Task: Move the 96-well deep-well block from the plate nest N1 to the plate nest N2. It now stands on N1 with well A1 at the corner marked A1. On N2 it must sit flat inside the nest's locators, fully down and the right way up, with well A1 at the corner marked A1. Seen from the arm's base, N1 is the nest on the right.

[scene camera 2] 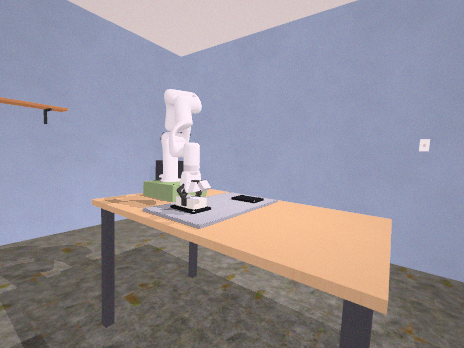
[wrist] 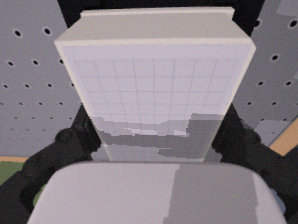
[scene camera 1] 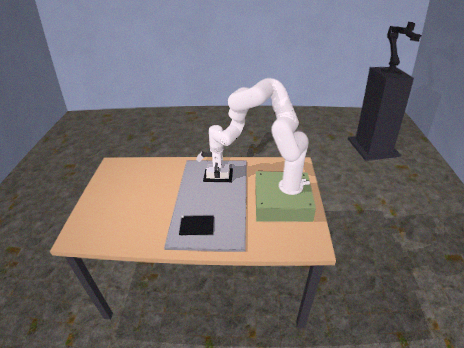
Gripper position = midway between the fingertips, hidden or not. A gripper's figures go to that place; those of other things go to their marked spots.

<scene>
My gripper (wrist: 155, 99) is 13 cm from the lens. A white deep-well block (wrist: 156, 87): 8 cm from the lens.
</scene>
